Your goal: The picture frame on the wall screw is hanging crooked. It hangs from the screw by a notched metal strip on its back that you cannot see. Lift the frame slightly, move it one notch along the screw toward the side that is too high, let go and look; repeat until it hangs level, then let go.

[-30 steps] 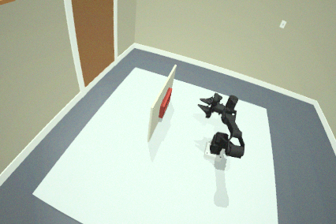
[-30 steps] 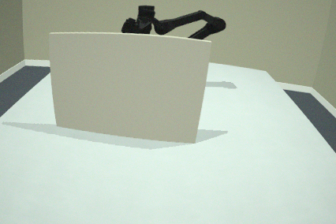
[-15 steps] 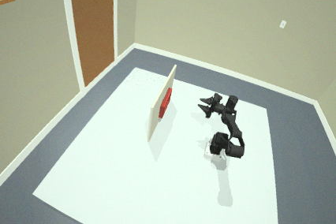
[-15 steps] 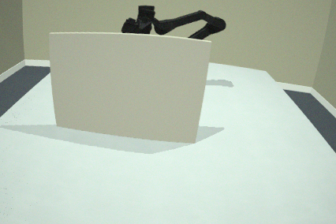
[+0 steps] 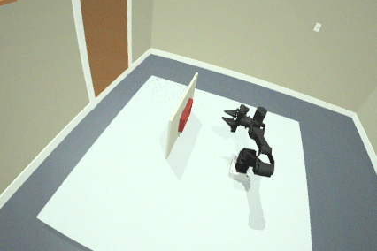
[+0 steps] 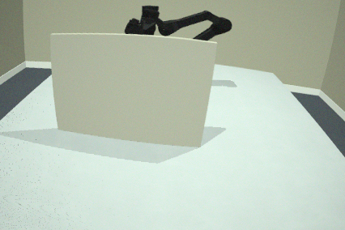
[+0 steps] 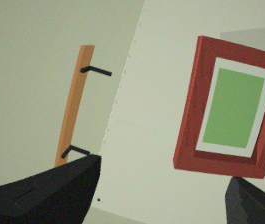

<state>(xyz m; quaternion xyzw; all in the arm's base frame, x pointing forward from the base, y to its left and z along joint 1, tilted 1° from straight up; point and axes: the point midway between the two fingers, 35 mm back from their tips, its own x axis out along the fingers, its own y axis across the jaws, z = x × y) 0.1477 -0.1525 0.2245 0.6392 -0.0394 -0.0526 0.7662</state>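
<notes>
The picture frame lies 200 mm ahead of my gripper tip, 30 mm to the right of it and 90 mm below it. The rest, counted from my gripper tip: wall panel (210 mm ahead, 40 mm to the right, 100 mm below).
</notes>
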